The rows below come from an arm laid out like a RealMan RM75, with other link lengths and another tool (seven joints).
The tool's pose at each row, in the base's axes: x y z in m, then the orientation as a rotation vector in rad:
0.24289, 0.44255, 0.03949, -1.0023, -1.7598, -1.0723
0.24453, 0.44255, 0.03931, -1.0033, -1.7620, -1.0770
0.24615, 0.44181, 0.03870, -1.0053, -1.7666, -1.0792
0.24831, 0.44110, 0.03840, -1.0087, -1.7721, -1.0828
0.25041, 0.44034, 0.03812, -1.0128, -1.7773, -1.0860
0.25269, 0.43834, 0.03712, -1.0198, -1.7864, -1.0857
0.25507, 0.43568, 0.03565, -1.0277, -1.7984, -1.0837
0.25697, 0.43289, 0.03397, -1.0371, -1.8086, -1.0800
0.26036, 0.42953, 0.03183, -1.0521, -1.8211, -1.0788
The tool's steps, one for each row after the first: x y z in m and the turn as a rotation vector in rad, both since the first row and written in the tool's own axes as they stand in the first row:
-0.00073, 0.00144, -0.00034, -0.0035, -0.0018, -0.0030
-0.00199, 0.00252, -0.00122, -0.0054, -0.0061, -0.0058
-0.00315, 0.00417, -0.00230, -0.0088, -0.0117, -0.0092
-0.00429, 0.00576, -0.00342, -0.0123, -0.0176, -0.0119
-0.00640, 0.00693, -0.00552, -0.0143, -0.0281, -0.0139
-0.00911, 0.00785, -0.00811, -0.0152, -0.0414, -0.0164
-0.01187, 0.00824, -0.01064, -0.0158, -0.0543, -0.0165
-0.01569, 0.00968, -0.01392, -0.0205, -0.0719, -0.0168

